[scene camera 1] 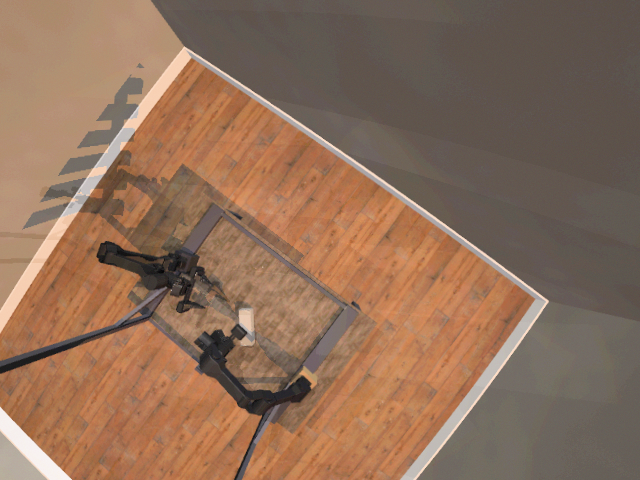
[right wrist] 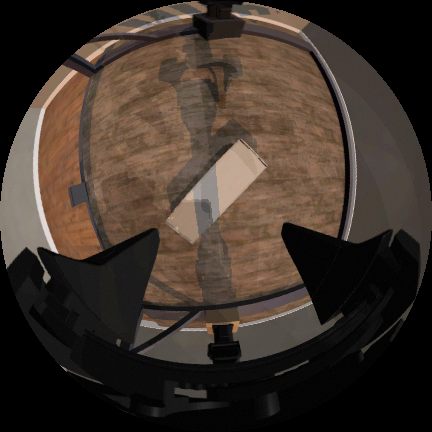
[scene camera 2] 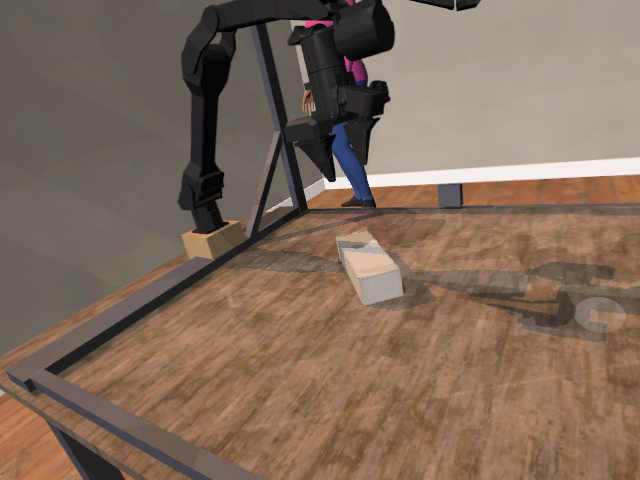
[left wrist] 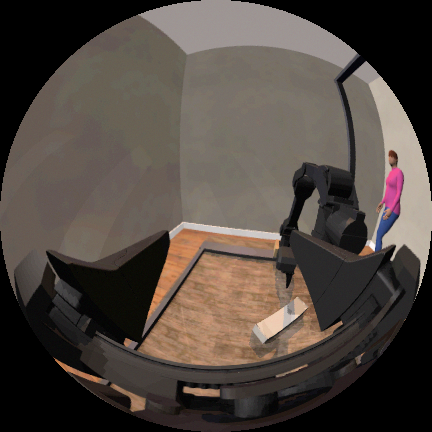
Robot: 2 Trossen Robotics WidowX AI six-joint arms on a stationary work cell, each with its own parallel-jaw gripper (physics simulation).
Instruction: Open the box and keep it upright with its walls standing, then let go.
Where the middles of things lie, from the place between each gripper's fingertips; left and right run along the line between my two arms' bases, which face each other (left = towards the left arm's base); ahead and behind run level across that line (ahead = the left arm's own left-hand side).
Scene:
My right hand is 2 cm short of the tan block point(scene camera 2: 212, 245), 41 cm to the left of it and 15 cm above it.
My left gripper is now 580 mm to the left of the tan block, 360 mm above it and 130 mm past it.

